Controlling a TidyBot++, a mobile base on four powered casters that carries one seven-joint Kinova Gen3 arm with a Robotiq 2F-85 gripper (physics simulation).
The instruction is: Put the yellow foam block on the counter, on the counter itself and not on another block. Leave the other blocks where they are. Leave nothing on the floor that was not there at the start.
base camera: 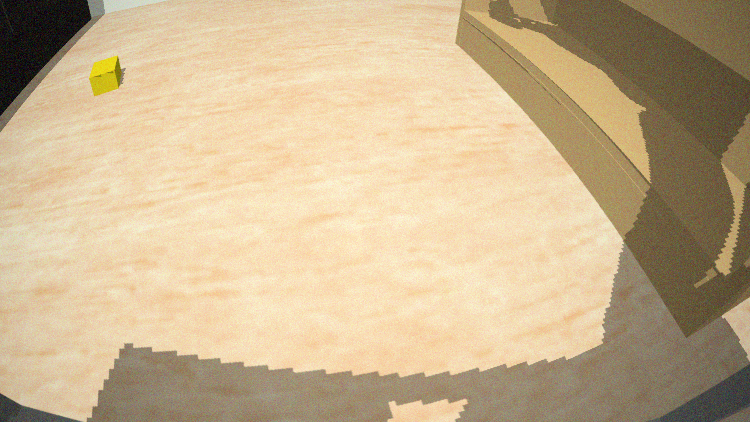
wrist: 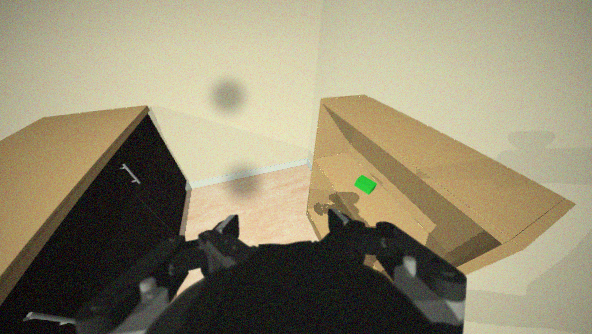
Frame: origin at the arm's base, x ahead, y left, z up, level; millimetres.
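Seen in the pictures: gripper, fingertip midpoint: (wrist: pixel 284 221).
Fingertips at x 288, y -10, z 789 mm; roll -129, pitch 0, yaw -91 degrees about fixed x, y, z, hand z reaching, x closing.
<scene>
A point is followed by its place in that frame.
The yellow foam block (base camera: pixel 105 76) {x 791, y 519, z -360 mm} lies on the floor at the upper left of the base camera view, close to the foot of the black-fronted cabinet. It does not show in the wrist view. The counter (wrist: pixel 75 145) {x 911, y 951, z 513 mm} is the wooden top of the black-fronted cabinet at the left of the wrist view; no block shows on the part in view. My gripper (wrist: pixel 284 221) {x 288, y -10, z 789 mm} is open, with nothing between its fingers, and points toward the gap between the cabinet and the shelf unit. A green block (wrist: pixel 365 184) {x 727, y -451, z 324 mm} lies on a shelf of the wooden shelf unit.
The wooden shelf unit (base camera: pixel 555 120) {x 650, y -331, z -354 mm} (wrist: pixel 440 150) {x 553, y -511, z 663 mm} stands at the right, near my base. The black cabinet front (base camera: pixel 39 47) {x 997, y 884, z -342 mm} (wrist: pixel 115 215) {x 663, y 743, z 289 mm} with bar handles is at the left. Walls meet in a corner behind. The arm's shadow falls on the floor and shelf unit.
</scene>
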